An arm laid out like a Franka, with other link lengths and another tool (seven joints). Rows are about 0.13 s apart.
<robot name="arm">
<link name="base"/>
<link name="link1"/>
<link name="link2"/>
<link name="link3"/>
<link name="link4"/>
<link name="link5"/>
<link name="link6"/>
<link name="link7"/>
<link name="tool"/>
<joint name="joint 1" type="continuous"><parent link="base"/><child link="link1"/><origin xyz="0.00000 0.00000 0.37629" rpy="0.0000 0.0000 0.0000"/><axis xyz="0 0 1"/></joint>
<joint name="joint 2" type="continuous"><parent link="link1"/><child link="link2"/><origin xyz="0.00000 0.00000 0.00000" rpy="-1.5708 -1.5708 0.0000"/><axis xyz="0 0 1"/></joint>
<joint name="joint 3" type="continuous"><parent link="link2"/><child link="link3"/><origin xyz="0.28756 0.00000 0.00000" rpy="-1.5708 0.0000 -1.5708"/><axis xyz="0 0 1"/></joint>
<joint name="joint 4" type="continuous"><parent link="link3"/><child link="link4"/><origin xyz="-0.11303 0.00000 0.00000" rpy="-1.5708 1.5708 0.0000"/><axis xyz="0 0 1"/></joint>
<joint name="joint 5" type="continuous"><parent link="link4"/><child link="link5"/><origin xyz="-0.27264 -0.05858 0.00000" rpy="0.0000 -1.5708 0.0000"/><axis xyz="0 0 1"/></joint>
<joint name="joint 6" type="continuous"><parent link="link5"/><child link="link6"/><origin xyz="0.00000 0.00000 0.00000" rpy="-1.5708 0.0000 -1.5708"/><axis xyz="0 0 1"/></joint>
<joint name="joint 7" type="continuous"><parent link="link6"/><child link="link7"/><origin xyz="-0.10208 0.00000 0.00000" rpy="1.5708 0.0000 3.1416"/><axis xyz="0 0 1"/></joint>
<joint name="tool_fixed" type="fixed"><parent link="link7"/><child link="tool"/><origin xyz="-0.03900 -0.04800 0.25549" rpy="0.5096 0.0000 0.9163"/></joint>
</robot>
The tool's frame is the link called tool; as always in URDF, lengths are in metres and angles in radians. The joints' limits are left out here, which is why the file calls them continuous.
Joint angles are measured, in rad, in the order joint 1, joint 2, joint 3, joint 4, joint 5, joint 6, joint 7. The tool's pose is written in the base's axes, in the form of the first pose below.
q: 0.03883 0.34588 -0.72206 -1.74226 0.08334 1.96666 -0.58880
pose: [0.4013, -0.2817, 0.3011, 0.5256, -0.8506, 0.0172, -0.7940, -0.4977, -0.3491]
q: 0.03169 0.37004 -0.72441 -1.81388 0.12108 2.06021 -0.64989
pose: [0.3957, -0.2865, 0.2741, 0.5515, -0.8341, 0.0122, -0.7750, -0.5177, -0.3625]
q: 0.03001 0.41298 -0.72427 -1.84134 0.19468 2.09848 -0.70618
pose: [0.3965, -0.2809, 0.2503, 0.5634, -0.8260, -0.0166, -0.7652, -0.5142, -0.3873]
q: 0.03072 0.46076 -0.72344 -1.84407 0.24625 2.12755 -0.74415
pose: [0.4003, -0.2795, 0.2314, 0.5742, -0.8183, -0.0265, -0.7580, -0.5191, -0.3950]
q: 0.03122 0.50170 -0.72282 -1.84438 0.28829 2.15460 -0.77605
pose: [0.4036, -0.2797, 0.2156, 0.5834, -0.8117, -0.0295, -0.7511, -0.5253, -0.3999]
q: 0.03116 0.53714 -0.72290 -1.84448 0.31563 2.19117 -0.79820
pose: [0.4068, -0.2840, 0.2025, 0.5909, -0.8066, -0.0170, -0.7440, -0.5366, -0.3981]
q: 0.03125 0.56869 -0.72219 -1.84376 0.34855 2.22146 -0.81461
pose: [0.4106, -0.2863, 0.1906, 0.5911, -0.8066, -0.0071, -0.7403, -0.5390, -0.4019]
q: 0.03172 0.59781 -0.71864 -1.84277 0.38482 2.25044 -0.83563
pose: [0.4152, -0.2869, 0.1793, 0.5950, -0.8038, 0.0019, -0.7328, -0.5434, -0.4097]
